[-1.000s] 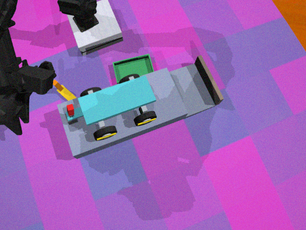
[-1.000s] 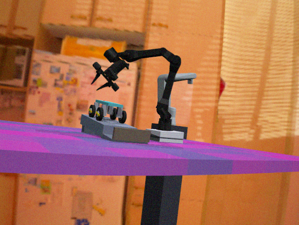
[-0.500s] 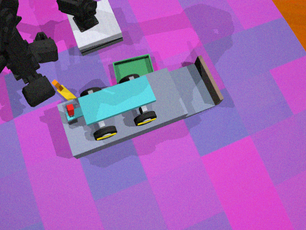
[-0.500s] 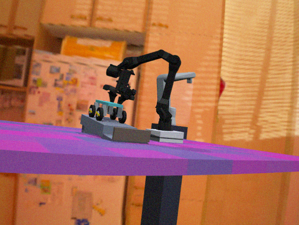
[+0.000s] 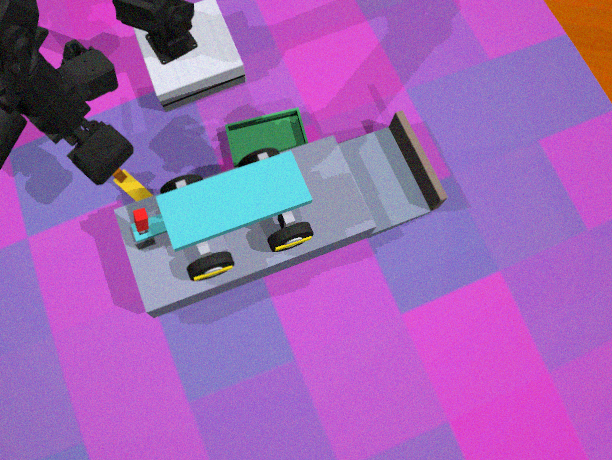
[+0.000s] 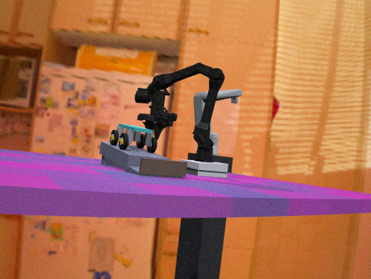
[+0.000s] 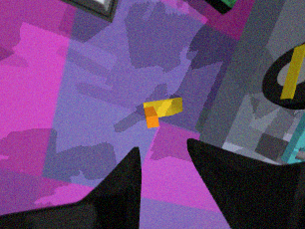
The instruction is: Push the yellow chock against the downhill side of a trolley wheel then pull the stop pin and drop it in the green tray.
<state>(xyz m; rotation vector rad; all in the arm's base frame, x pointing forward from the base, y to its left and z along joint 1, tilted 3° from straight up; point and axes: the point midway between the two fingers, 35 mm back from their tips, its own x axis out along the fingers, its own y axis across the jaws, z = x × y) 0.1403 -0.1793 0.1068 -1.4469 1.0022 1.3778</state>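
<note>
My gripper tip is 2 cm short of the yellow chock, 1 cm to the right of it and 10 cm above it. From my gripper tip the other things lie so: trolley: 18 cm ahead, 12 cm to the left, 1 cm below; red-headed stop pin: 14 cm ahead, 1 cm to the left, 1 cm above; grey ramp: 18 cm ahead, 12 cm to the left, 8 cm below.
</note>
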